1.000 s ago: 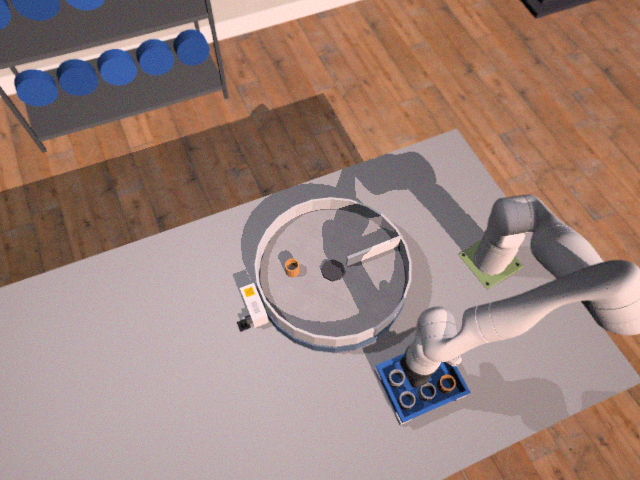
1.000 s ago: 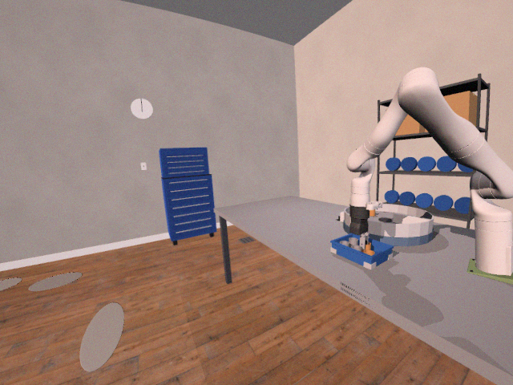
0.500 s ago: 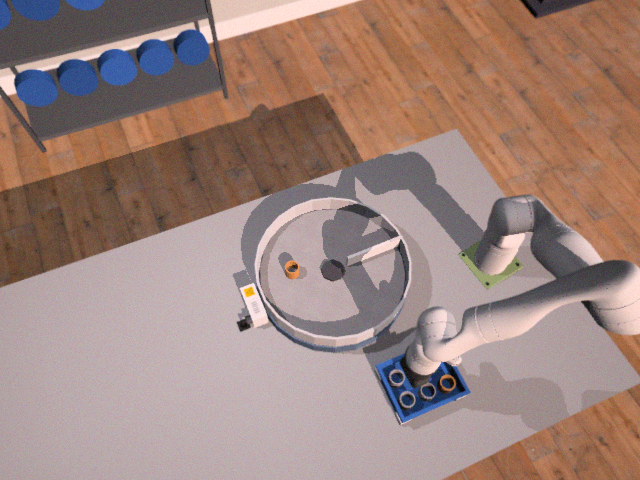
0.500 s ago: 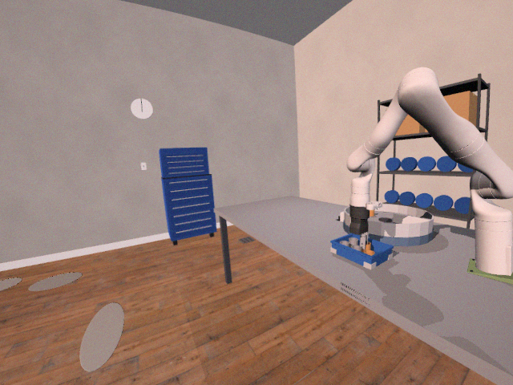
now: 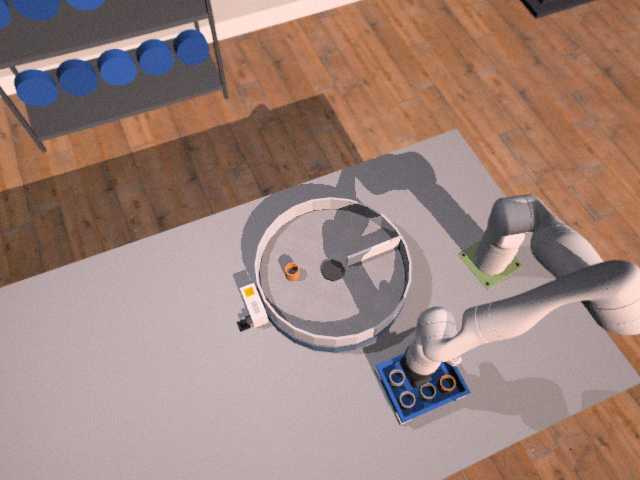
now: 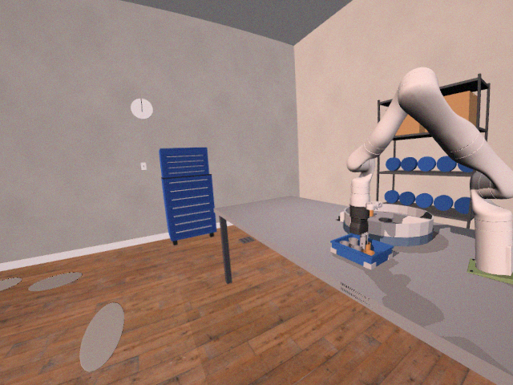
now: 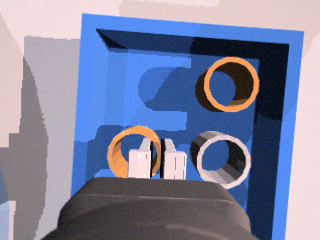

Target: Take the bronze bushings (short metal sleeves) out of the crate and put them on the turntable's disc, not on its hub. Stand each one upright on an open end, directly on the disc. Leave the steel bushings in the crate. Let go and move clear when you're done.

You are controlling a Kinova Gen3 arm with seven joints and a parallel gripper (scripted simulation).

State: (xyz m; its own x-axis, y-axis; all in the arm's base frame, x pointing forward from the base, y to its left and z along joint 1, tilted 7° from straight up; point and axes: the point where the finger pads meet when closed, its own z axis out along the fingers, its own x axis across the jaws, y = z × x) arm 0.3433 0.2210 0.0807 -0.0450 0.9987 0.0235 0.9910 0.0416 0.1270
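Right now my hand is 20 mm to the right of the blue crate and 20 mm above it. Also, from my hand: turntable disc (340 mm to the right, 100 mm ahead, 10 mm above).
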